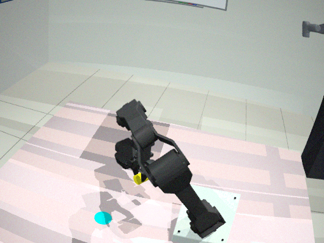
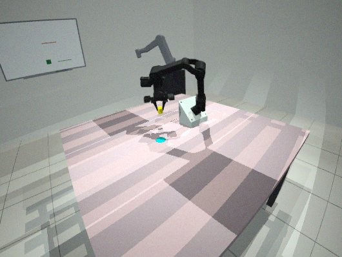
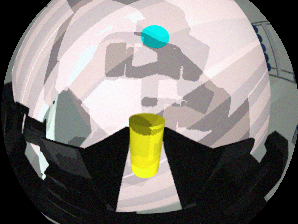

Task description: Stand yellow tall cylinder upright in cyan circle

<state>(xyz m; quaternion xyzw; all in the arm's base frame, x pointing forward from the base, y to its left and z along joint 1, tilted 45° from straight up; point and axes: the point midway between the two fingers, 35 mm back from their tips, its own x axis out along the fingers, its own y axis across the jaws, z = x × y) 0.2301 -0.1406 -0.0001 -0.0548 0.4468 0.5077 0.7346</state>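
The cyan circle is 130 mm below my gripper tip, 100 mm to the left of it and 100 mm ahead of it. The rest, counted from my gripper tip: yellow tall cylinder 20 mm to the right, 10 mm behind.
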